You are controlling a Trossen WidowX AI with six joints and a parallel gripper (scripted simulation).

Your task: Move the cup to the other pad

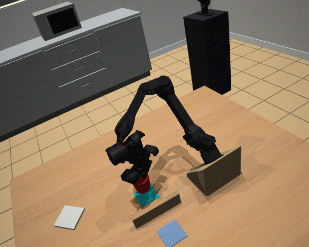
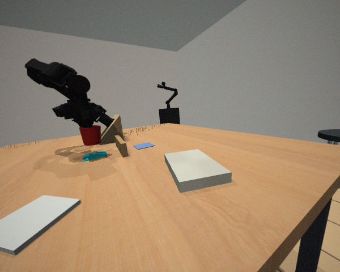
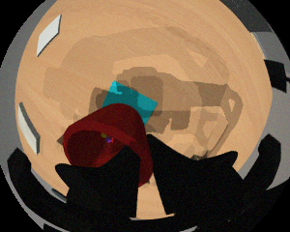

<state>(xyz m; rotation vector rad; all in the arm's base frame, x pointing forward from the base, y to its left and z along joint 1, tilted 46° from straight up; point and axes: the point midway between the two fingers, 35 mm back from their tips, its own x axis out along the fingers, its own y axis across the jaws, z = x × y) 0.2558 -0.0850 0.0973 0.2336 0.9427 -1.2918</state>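
The cyan pad lies 2 cm ahead of my gripper tip, 1 cm to the left of it and 9 cm below it. From my gripper tip the other things lie so: wooden bar: 3 cm ahead, 12 cm to the left, 7 cm below; then red cup: 3 cm ahead, 1 cm to the left; then flat white plate: 34 cm ahead, 10 cm to the right, 8 cm below.
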